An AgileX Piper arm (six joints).
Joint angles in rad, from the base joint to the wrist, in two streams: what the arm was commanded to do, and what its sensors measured. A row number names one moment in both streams.
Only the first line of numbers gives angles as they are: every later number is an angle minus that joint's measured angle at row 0.
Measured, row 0:
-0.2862, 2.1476, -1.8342, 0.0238, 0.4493, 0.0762
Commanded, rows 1 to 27:
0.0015, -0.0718, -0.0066, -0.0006, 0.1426, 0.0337
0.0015, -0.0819, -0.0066, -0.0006, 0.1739, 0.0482
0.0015, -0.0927, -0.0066, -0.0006, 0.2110, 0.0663
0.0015, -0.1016, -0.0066, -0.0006, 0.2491, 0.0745
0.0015, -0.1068, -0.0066, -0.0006, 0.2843, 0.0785
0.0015, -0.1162, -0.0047, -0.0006, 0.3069, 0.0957
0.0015, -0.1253, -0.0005, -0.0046, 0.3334, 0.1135
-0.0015, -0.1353, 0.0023, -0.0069, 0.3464, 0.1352
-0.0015, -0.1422, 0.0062, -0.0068, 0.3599, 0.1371
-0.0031, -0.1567, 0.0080, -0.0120, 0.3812, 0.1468
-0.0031, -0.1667, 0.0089, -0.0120, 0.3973, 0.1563
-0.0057, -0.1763, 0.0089, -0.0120, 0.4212, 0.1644
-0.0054, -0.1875, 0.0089, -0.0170, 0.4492, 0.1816
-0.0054, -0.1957, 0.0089, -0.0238, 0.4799, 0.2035
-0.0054, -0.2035, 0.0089, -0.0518, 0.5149, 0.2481
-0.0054, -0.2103, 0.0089, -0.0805, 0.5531, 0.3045
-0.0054, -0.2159, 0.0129, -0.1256, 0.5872, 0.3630
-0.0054, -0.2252, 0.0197, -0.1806, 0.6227, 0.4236
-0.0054, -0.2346, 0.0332, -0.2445, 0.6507, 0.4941
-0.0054, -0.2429, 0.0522, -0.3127, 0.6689, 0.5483
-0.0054, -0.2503, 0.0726, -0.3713, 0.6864, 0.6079
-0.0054, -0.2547, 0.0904, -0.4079, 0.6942, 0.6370
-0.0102, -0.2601, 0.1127, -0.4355, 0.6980, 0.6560
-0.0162, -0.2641, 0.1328, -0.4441, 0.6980, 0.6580
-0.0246, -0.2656, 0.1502, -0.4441, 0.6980, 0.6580
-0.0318, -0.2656, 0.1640, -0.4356, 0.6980, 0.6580
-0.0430, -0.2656, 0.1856, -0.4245, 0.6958, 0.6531
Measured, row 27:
-0.0118, -0.2523, 0.1236, -0.4052, 0.6885, 0.6242
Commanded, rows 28 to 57:
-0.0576, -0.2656, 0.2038, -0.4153, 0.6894, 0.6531
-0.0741, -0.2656, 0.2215, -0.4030, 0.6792, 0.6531
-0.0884, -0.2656, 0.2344, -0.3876, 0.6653, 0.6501
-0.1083, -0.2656, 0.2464, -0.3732, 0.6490, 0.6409
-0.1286, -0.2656, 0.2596, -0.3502, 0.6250, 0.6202
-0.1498, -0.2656, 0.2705, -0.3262, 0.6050, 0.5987
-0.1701, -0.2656, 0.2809, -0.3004, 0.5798, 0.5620
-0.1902, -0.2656, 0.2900, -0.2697, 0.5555, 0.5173
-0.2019, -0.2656, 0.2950, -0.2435, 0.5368, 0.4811
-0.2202, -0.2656, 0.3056, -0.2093, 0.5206, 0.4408
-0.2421, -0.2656, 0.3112, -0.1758, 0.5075, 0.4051
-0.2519, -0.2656, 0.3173, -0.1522, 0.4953, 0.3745
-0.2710, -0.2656, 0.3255, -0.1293, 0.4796, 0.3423
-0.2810, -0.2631, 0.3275, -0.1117, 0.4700, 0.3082
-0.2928, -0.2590, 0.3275, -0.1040, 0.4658, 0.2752
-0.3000, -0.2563, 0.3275, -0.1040, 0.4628, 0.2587
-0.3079, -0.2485, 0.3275, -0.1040, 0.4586, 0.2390
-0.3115, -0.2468, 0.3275, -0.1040, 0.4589, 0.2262
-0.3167, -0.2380, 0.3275, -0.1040, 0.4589, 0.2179
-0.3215, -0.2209, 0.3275, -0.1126, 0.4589, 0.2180
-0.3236, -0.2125, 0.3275, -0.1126, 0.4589, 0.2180
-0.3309, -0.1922, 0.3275, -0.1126, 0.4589, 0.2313
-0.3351, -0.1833, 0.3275, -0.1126, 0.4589, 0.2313
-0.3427, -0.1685, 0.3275, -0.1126, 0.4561, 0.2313
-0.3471, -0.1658, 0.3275, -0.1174, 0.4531, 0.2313
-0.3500, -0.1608, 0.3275, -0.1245, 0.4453, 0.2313
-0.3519, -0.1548, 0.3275, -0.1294, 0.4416, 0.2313
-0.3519, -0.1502, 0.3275, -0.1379, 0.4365, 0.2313
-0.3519, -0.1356, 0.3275, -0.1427, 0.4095, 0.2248
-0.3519, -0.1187, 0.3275, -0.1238, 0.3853, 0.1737
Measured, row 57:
-0.3452, -0.1504, 0.3225, -0.1265, 0.4468, 0.2408
